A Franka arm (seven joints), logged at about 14 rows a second.
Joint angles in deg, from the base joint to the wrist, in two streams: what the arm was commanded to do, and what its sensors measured. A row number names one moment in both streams.
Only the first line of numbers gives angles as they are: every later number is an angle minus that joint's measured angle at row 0.
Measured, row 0: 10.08 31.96 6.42 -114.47 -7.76 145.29 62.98
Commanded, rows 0 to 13: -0.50 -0.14 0.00 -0.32 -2.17 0.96 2.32; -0.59 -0.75 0.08 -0.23 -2.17 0.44 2.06; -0.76 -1.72 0.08 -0.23 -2.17 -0.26 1.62; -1.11 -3.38 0.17 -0.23 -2.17 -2.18 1.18; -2.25 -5.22 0.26 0.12 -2.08 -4.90 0.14; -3.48 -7.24 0.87 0.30 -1.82 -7.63 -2.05; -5.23 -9.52 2.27 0.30 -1.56 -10.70 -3.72; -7.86 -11.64 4.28 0.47 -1.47 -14.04 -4.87; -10.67 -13.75 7.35 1.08 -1.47 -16.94 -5.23; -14.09 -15.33 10.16 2.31 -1.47 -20.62 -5.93; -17.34 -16.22 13.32 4.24 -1.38 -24.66 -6.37; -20.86 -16.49 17.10 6.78 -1.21 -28.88 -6.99; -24.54 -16.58 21.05 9.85 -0.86 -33.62 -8.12; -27.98 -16.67 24.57 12.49 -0.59 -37.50 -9.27
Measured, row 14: -21.73 -16.50 18.03 7.13 -0.40 -30.42 -6.70
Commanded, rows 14 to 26: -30.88 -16.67 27.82 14.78 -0.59 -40.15 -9.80; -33.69 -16.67 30.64 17.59 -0.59 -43.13 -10.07; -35.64 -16.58 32.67 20.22 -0.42 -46.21 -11.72; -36.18 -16.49 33.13 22.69 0.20 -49.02 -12.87; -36.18 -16.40 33.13 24.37 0.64 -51.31 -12.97; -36.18 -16.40 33.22 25.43 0.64 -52.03 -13.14; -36.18 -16.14 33.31 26.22 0.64 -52.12 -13.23; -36.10 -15.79 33.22 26.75 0.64 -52.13 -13.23; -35.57 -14.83 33.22 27.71 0.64 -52.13 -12.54; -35.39 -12.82 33.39 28.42 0.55 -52.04 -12.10; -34.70 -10.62 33.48 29.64 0.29 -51.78 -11.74; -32.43 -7.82 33.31 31.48 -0.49 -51.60 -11.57; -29.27 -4.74 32.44 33.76 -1.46 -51.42 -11.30
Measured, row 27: -34.19 -12.19 32.84 26.78 -0.11 -50.42 -12.13
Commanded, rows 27 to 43: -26.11 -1.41 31.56 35.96 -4.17 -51.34 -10.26; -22.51 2.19 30.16 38.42 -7.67 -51.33 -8.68; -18.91 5.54 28.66 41.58 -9.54 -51.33 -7.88; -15.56 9.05 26.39 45.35 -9.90 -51.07 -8.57; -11.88 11.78 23.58 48.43 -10.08 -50.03 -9.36; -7.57 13.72 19.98 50.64 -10.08 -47.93 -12.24; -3.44 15.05 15.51 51.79 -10.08 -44.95 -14.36; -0.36 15.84 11.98 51.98 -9.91 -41.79 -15.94; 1.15 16.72 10.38 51.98 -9.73 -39.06 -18.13; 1.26 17.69 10.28 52.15 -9.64 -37.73 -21.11; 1.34 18.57 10.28 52.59 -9.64 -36.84 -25.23; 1.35 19.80 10.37 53.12 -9.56 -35.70 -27.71; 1.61 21.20 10.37 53.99 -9.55 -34.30 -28.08; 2.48 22.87 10.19 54.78 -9.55 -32.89 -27.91; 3.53 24.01 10.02 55.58 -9.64 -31.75 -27.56; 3.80 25.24 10.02 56.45 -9.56 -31.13 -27.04; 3.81 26.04 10.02 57.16 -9.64 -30.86 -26.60
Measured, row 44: 2.16 22.59 10.50 51.91 -8.59 -31.02 -26.37
